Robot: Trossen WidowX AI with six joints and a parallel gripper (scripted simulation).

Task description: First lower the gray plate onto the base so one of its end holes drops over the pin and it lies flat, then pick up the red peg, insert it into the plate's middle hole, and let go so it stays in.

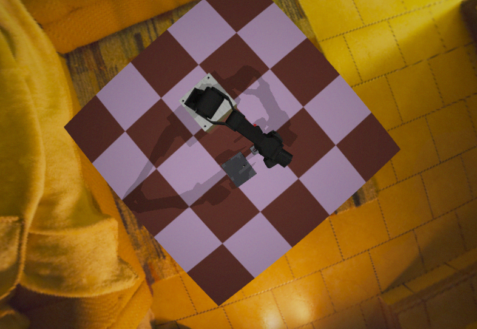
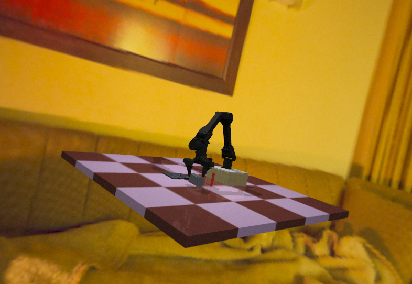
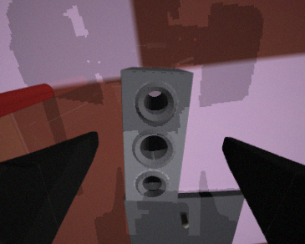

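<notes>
My gripper tip is 10 mm past the gray plate. Also, from my gripper tip: red peg (90 mm behind, 60 mm to the left); then dark base (10 mm behind, 140 mm to the right, 30 mm below).
</notes>
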